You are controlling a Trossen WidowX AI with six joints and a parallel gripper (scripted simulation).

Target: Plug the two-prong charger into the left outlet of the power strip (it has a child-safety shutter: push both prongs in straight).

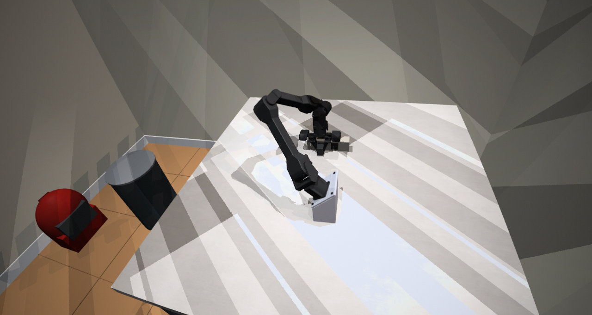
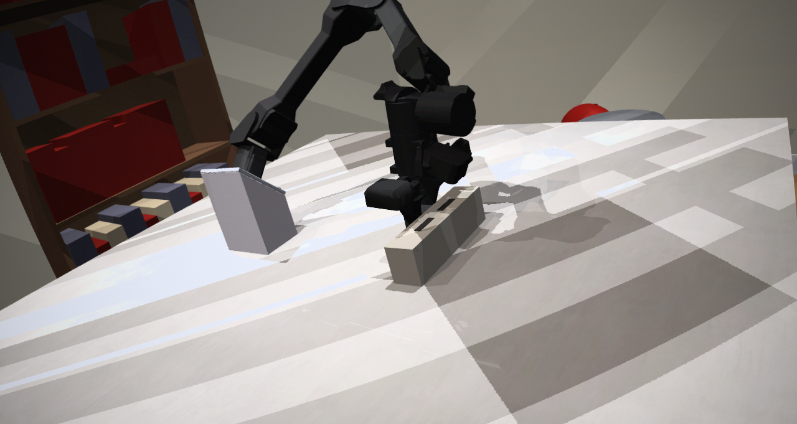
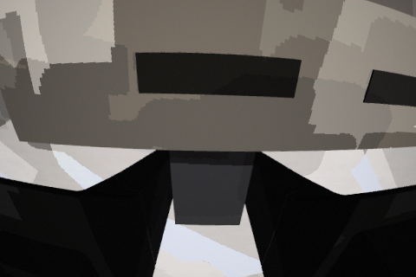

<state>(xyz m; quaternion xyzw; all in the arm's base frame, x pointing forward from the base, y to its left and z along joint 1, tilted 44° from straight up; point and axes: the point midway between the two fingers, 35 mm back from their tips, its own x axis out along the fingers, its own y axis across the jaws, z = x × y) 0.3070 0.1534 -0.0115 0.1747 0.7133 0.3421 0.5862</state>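
Now: the black two-prong charger 2 cm ahead of my gripper tip and 1 cm above it.
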